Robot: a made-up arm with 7 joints. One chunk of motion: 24 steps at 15 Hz.
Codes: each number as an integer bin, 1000 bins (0 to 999) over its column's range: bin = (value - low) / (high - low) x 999, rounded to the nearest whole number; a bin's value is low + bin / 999 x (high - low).
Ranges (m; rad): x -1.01..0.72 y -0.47..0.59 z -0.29..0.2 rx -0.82..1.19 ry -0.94..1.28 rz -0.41..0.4
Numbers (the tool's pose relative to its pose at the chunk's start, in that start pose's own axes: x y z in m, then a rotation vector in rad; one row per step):
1: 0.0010 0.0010 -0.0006 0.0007 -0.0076 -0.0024
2: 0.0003 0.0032 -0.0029 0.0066 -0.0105 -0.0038
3: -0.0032 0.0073 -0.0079 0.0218 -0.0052 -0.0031
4: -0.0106 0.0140 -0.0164 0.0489 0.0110 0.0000
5: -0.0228 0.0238 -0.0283 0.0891 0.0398 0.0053
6: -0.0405 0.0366 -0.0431 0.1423 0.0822 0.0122
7: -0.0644 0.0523 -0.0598 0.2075 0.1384 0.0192
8: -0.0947 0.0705 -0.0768 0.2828 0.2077 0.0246
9: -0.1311 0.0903 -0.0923 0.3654 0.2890 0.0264
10: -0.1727 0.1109 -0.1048 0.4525 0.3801 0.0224
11: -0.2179 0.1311 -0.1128 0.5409 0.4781 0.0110
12: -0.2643 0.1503 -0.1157 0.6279 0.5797 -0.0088
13: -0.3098 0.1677 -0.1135 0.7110 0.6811 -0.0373
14: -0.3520 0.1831 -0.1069 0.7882 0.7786 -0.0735
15: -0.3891 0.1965 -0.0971 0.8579 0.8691 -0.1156
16: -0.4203 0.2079 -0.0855 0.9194 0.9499 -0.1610
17: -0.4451 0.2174 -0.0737 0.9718 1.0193 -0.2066
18: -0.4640 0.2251 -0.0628 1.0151 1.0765 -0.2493
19: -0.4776 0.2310 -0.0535 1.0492 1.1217 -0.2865
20: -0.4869 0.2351 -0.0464 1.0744 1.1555 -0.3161
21: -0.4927 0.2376 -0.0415 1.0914 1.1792 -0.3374
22: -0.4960 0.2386 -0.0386 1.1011 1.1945 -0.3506
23: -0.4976 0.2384 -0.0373 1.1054 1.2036 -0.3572
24: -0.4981 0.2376 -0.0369 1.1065 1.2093 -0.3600
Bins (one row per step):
1: 584 444 590 408 420 503
2: 583 446 585 411 418 501
3: 581 450 575 418 421 502
4: 577 456 558 432 428 506
5: 570 465 534 452 441 512
6: 560 477 503 478 460 521
7: 546 492 469 511 485 529
8: 529 509 435 548 516 536
9: 508 528 403 589 553 538
10: 484 547 378 632 594 533
11: 457 567 361 676 638 519
12: 431 585 355 720 684 495
13: 404 601 360 761 729 460
14: 380 616 373 799 773 415
15: 359 628 393 834 814 363
16: 341 639 417 865 850 307
17: 326 648 441 891 882 251
18: 315 655 463 912 907 198
19: 307 661 482 929 928 152
20: 302 665 497 942 943 116
21: 299 667 507 950 954 90
22: 297 668 513 955 961 73
23: 296 668 515 957 965 65
24: 296 667 516 957 967 62

